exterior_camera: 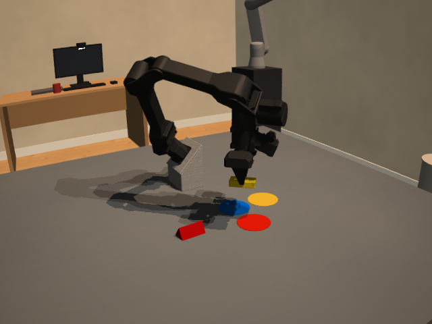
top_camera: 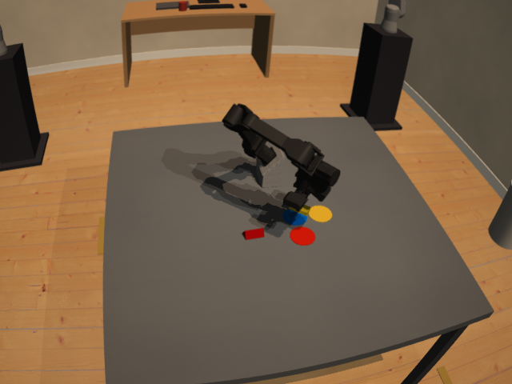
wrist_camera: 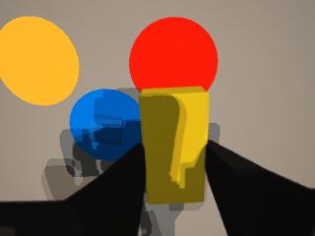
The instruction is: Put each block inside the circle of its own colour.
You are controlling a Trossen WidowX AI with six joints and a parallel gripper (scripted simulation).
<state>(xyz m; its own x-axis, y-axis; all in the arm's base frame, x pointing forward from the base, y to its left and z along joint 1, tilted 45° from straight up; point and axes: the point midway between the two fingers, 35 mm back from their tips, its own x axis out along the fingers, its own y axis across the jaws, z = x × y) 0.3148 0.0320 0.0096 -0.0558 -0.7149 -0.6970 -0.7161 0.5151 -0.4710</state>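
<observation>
Now: the yellow circle 14 cm below my hand, 12 cm to the left of it and 7 cm behind it. From my hand the other things lie so: yellow block: 4 cm below; then red circle: 14 cm below, 3 cm ahead, 2 cm to the left; then blue block: 14 cm below, 7 cm behind, 2 cm to the left.
</observation>
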